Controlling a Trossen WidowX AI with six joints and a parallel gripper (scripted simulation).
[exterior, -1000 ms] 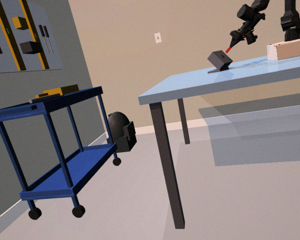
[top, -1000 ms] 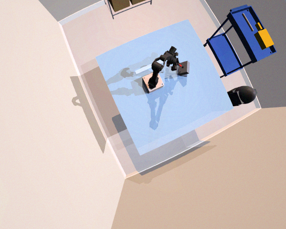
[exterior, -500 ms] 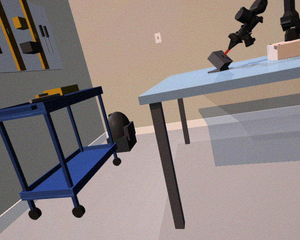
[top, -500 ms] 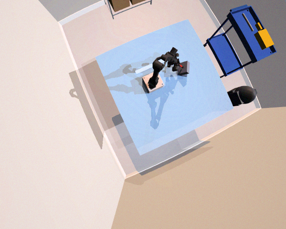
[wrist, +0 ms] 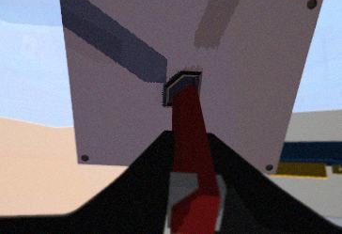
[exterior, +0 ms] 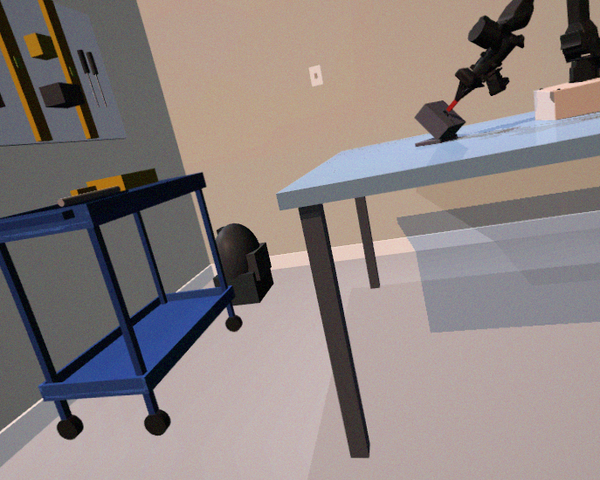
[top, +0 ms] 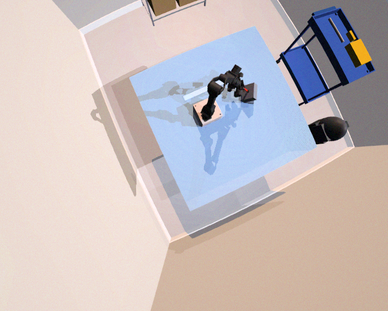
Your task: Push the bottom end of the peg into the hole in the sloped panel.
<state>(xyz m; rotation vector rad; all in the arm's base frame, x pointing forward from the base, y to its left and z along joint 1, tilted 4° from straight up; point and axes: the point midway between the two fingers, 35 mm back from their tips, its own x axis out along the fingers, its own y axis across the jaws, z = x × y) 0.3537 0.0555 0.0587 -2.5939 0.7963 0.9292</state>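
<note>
The grey sloped panel is 50 mm below my gripper tip, 50 mm ahead of it and 30 mm to the right of it. Round my gripper tip: red peg 10 mm to the left, 10 mm behind, 10 mm above.
</note>
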